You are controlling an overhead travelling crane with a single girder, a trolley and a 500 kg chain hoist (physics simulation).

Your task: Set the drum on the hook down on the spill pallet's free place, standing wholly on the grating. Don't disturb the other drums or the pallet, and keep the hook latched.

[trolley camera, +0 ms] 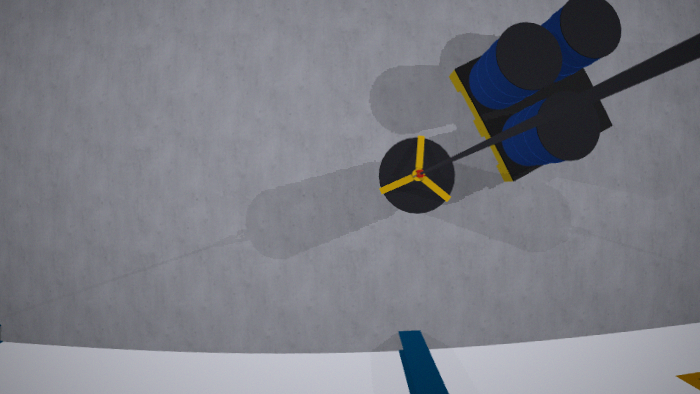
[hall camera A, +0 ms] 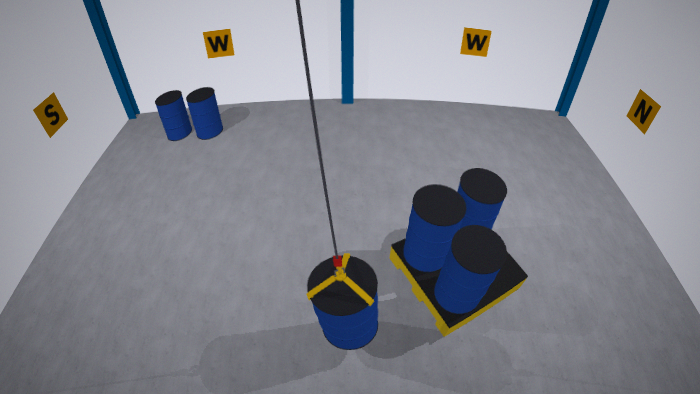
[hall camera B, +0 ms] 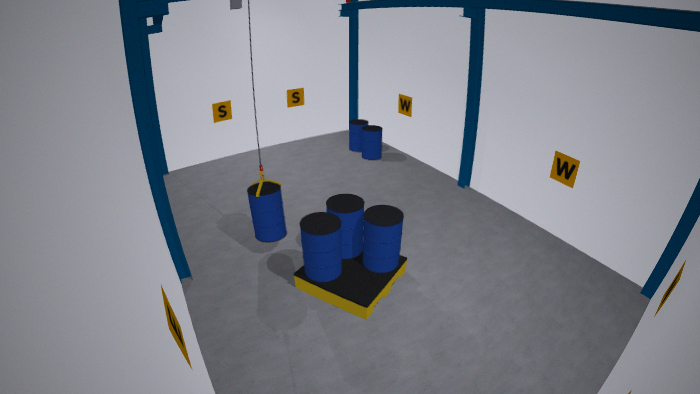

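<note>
The blue drum on the hook (hall camera A: 350, 327) (hall camera B: 268, 215) (trolley camera: 400, 160) hangs above the floor, roughly upright, beside the pallet on its south side. My gripper (hall camera A: 340, 273) (hall camera B: 262, 177) (trolley camera: 418, 174), the hook with a yellow three-armed lifter, is shut on this drum's top rim. The hook's latch is too small to tell. The yellow spill pallet (hall camera A: 485, 306) (hall camera B: 330, 296) with black grating bears three blue drums. Its free place (hall camera A: 507, 275) (hall camera B: 367, 287) is the corner away from the hanging drum, partly hidden in the trolley view behind a standing drum.
On the pallet, one drum (hall camera A: 465, 285) (hall camera B: 322, 255), a second (hall camera A: 432, 245) (hall camera B: 350, 240) and a third (hall camera A: 483, 186) (hall camera B: 382, 245) stand around the free corner. Two more drums (hall camera A: 175, 120) (hall camera B: 372, 145) stand in the far southwest corner. Blue columns (hall camera A: 347, 55) (hall camera B: 472, 100) line the walls.
</note>
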